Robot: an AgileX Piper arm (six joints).
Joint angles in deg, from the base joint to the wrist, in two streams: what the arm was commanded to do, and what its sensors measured. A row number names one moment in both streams.
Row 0, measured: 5.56, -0.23, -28.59, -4.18, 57.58, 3.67
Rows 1 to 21, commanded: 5.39, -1.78, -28.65, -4.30, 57.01, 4.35; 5.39, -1.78, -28.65, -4.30, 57.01, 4.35; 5.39, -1.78, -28.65, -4.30, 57.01, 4.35; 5.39, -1.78, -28.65, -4.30, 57.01, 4.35; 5.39, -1.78, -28.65, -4.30, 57.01, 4.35; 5.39, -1.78, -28.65, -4.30, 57.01, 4.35; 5.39, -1.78, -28.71, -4.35, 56.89, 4.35; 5.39, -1.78, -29.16, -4.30, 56.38, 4.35; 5.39, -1.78, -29.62, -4.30, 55.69, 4.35; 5.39, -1.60, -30.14, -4.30, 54.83, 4.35; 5.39, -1.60, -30.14, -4.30, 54.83, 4.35; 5.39, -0.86, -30.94, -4.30, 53.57, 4.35; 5.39, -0.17, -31.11, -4.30, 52.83, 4.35; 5.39, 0.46, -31.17, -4.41, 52.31, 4.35; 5.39, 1.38, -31.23, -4.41, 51.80, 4.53; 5.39, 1.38, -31.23, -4.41, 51.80, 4.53; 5.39, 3.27, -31.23, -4.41, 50.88, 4.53; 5.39, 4.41, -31.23, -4.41, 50.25, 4.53; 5.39, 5.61, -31.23, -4.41, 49.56, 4.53; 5.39, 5.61, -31.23, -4.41, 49.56, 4.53; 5.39, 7.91, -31.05, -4.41, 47.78, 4.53
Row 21, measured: 5.56, 5.39, -30.88, -4.18, 50.48, 3.72
